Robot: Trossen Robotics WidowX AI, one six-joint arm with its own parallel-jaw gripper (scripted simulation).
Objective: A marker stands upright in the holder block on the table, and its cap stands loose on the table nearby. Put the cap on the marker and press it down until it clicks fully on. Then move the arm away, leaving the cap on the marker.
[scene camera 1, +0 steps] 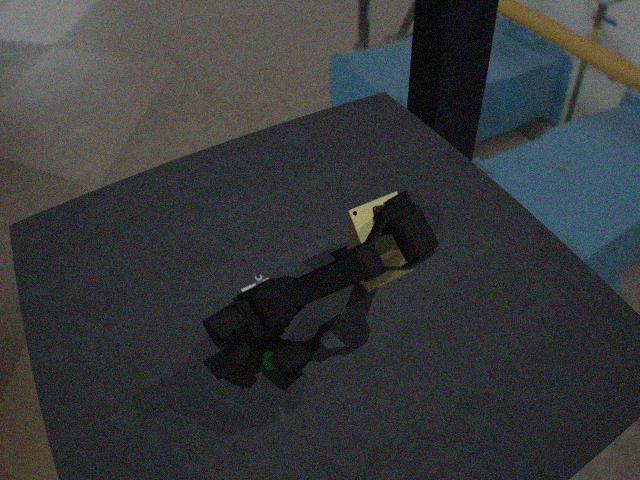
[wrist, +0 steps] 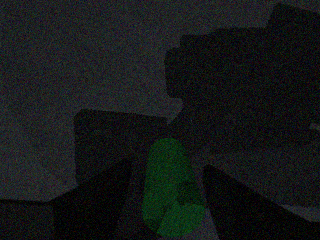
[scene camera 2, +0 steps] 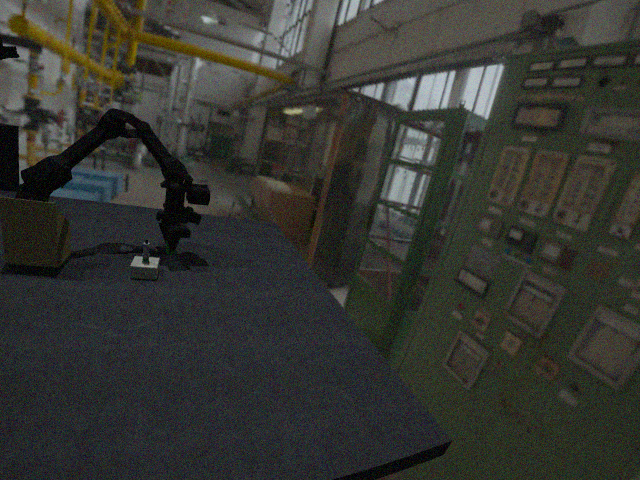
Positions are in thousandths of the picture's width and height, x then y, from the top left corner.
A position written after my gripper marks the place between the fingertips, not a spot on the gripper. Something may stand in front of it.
Note:
I see my gripper (scene camera 2: 266, 518) and a green cap (wrist: 536, 819).
My gripper also shows in the wrist view (wrist: 523, 702).

